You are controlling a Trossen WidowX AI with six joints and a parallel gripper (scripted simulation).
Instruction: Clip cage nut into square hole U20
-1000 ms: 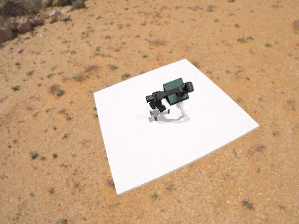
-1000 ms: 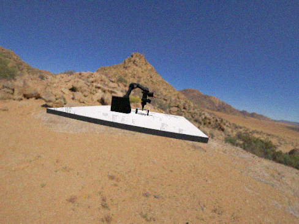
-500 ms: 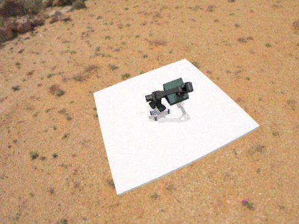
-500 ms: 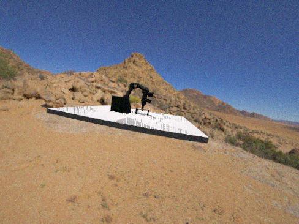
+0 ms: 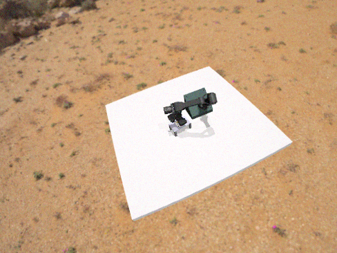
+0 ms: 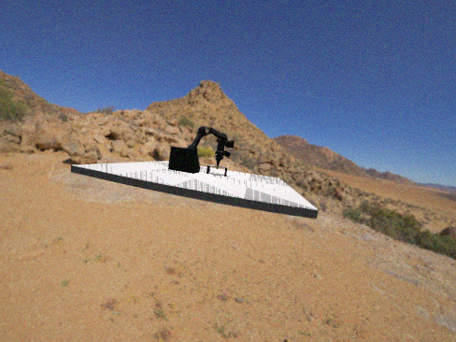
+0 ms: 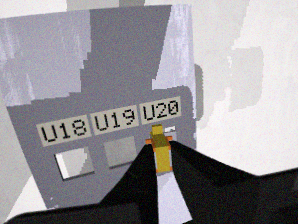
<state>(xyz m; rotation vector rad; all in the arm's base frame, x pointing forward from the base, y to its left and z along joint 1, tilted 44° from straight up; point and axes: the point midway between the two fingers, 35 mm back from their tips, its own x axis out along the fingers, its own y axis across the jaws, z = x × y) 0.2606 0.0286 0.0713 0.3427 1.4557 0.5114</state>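
Now: the cage nut 10 mm below my gripper tip.
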